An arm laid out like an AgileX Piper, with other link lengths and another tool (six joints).
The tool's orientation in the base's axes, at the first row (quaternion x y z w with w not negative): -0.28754 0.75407 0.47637 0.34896
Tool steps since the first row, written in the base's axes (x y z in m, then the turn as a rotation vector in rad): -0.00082 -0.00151 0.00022 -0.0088 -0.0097 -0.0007; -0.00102 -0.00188 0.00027 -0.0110 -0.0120 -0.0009; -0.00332 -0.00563 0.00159 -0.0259 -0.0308 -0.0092; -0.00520 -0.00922 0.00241 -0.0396 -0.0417 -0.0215; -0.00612 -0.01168 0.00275 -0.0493 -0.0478 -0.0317; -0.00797 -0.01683 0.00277 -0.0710 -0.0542 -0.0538; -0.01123 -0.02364 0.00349 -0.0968 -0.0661 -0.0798; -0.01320 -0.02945 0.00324 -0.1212 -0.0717 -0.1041; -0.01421 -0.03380 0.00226 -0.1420 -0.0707 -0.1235; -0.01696 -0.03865 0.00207 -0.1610 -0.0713 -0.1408
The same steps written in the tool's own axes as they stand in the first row. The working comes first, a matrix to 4 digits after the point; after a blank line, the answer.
The tool's axes in the first row as the columns of a matrix, in the base's axes (used below as rounded here):
-0.5911 -0.7661 0.2523
-0.1012 0.3808 0.9191
-0.8002 0.5178 -0.3026

0.00046 0.00017 -0.00166 0.0067 0.0027 -0.0109; 0.00058 0.00021 -0.00207 0.0084 0.0034 -0.0135; 0.00126 0.00122 -0.00649 0.0258 0.0033 -0.0321; 0.00208 0.00172 -0.01052 0.0448 0.0033 -0.0418; 0.00260 0.00166 -0.01311 0.0593 0.0032 -0.0468; 0.00420 0.00113 -0.01832 0.0905 0.0059 -0.0514; 0.00624 0.00141 -0.02562 0.1278 0.0077 -0.0610; 0.00819 0.00058 -0.03138 0.1622 0.0116 -0.0650; 0.01001 -0.00081 -0.03533 0.1899 0.0179 -0.0634; 0.01228 -0.00065 -0.04043 0.2151 0.0233 -0.0635
